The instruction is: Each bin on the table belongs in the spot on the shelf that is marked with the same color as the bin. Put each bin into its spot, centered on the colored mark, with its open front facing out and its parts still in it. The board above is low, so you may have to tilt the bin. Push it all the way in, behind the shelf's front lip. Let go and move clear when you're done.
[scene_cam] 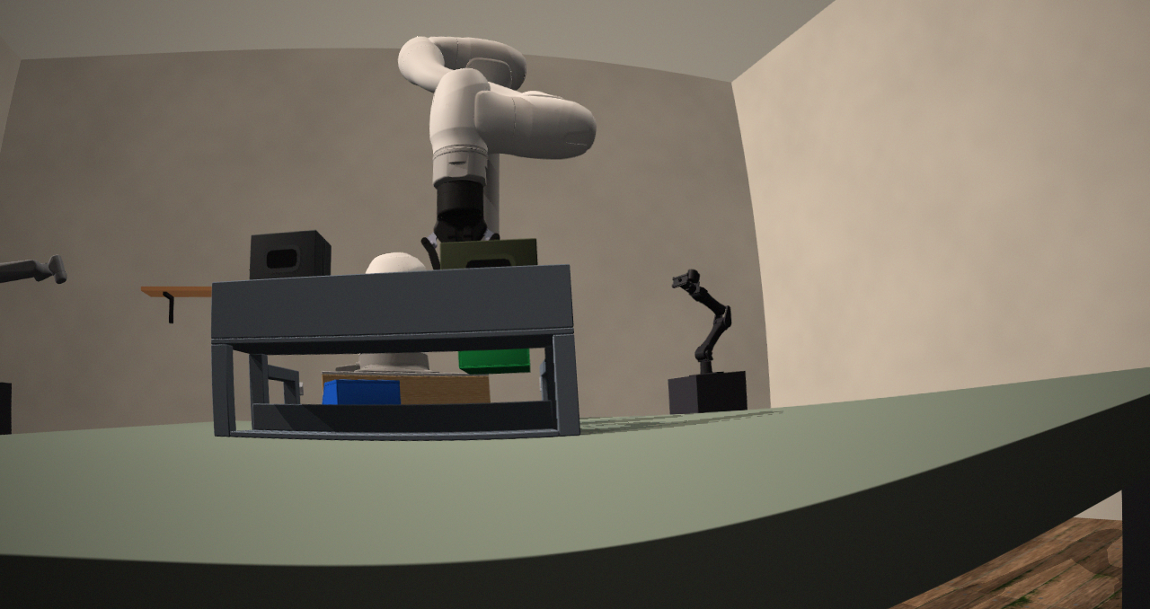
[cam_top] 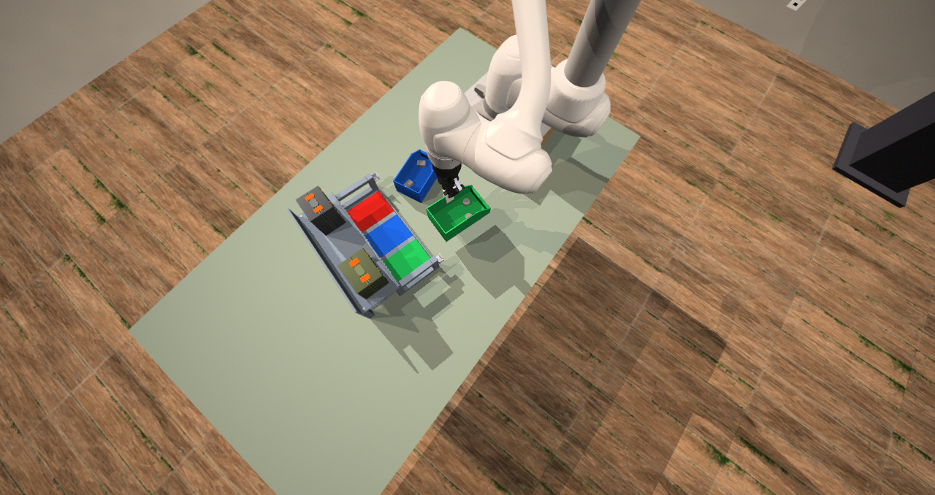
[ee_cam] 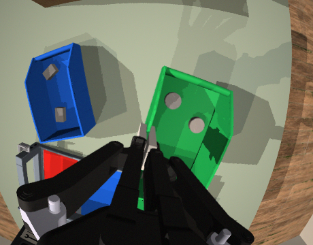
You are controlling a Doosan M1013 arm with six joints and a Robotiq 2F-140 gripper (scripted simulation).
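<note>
Right now my hand is 10 mm short of the green bin, 50 mm to the right of it and 40 mm above it. The rest, counted from my hand: black box 270 mm ahead, 260 mm to the right; olive box 330 mm ahead, 40 mm to the right, 10 mm below; blue bin 50 mm behind, 170 mm to the right, 130 mm below.
</note>
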